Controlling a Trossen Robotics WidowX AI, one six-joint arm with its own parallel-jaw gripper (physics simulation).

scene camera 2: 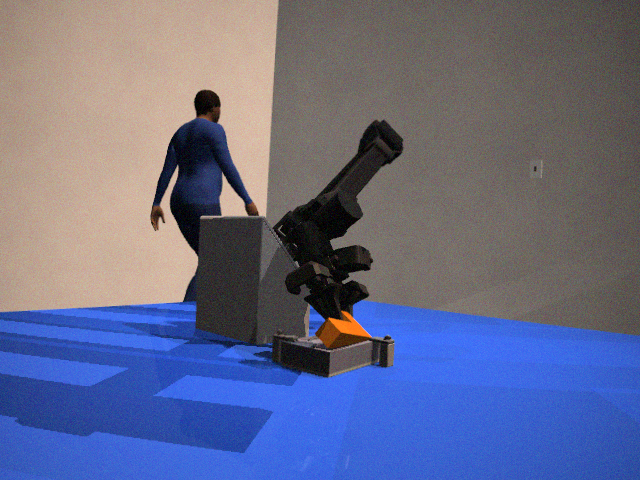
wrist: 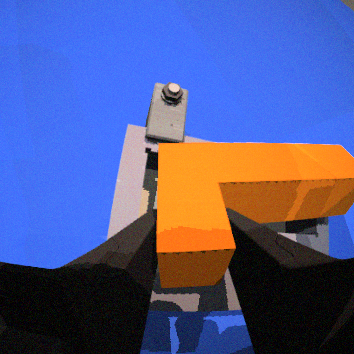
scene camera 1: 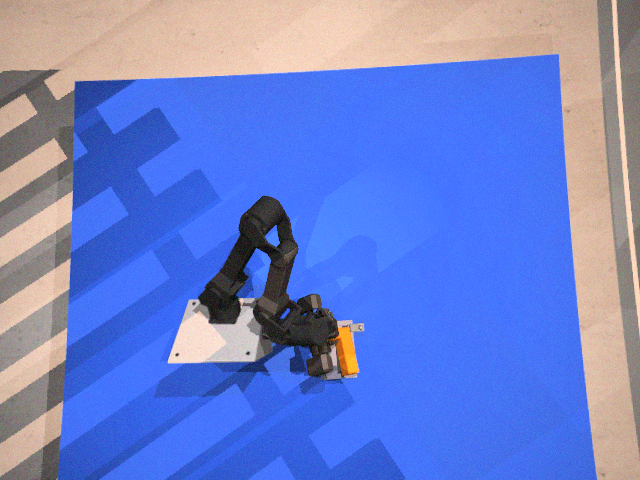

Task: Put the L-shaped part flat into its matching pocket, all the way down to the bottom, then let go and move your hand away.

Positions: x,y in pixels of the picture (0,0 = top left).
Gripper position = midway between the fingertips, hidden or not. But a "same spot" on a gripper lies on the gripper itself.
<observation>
gripper: scene camera 2; wrist 189,217; scene camera 1
orange L-shaped part: scene camera 2 333,333; wrist; scene camera 1
same spot on orange L-shaped part: (scene camera 1: 345,349) = (wrist: 276,170)
same spot on gripper: (scene camera 1: 326,348) = (scene camera 2: 330,282)
</observation>
